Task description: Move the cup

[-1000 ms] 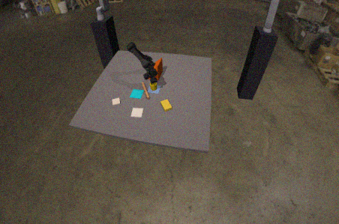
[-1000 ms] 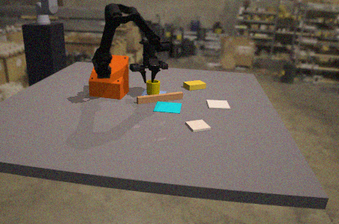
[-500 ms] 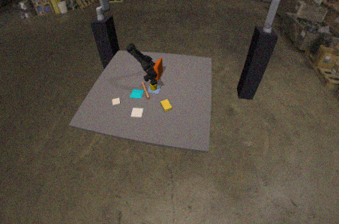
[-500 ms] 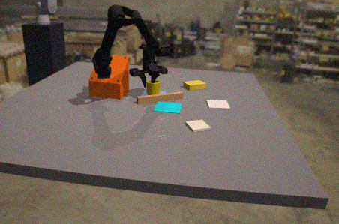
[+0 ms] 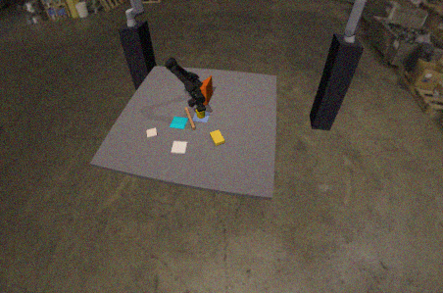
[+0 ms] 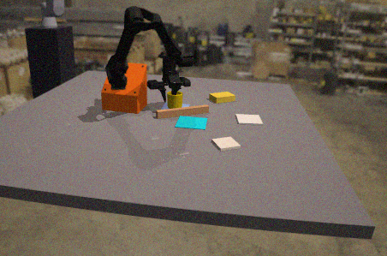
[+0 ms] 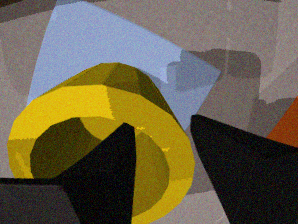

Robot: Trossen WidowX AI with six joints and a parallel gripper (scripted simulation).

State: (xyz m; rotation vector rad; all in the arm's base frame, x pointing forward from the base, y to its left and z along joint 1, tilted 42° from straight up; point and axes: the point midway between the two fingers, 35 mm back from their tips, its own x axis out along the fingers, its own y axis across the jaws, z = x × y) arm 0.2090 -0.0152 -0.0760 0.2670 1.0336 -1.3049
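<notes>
My gripper tip is now 40 mm above the blue pad, 30 mm short of it and 20 mm to the right of it. Also, from my gripper tip: yellow cup: 20 mm ahead, 10 mm to the left; cyan pad: 140 mm to the right, 120 mm ahead, 40 mm below; wooden bar: 70 mm ahead, 60 mm to the right, 30 mm below.
</notes>
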